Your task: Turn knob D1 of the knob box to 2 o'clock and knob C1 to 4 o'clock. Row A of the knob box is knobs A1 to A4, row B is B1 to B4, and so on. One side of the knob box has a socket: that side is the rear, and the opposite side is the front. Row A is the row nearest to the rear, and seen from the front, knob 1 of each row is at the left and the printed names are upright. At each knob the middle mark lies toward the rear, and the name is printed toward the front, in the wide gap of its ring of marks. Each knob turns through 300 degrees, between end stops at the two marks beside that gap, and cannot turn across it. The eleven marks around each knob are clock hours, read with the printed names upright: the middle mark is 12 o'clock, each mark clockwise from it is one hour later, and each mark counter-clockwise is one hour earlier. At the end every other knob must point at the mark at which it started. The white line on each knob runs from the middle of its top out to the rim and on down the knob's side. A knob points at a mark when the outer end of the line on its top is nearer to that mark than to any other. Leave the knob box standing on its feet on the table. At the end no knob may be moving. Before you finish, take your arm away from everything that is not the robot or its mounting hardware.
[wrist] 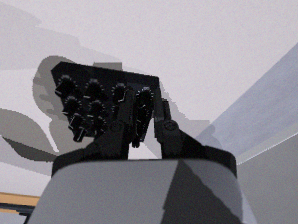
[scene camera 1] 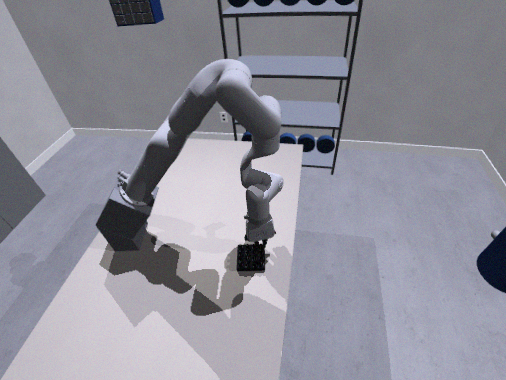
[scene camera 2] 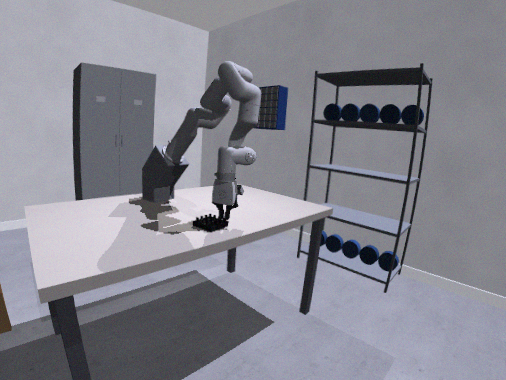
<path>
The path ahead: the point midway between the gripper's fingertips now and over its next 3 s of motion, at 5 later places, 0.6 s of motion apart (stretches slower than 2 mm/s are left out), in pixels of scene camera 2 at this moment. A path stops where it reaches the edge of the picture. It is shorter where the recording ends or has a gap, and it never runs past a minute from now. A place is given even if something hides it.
My gripper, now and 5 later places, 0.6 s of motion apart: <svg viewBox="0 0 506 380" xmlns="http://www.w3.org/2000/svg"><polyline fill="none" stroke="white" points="224,219 224,214 224,211 224,205 225,190 225,182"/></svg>
</path>
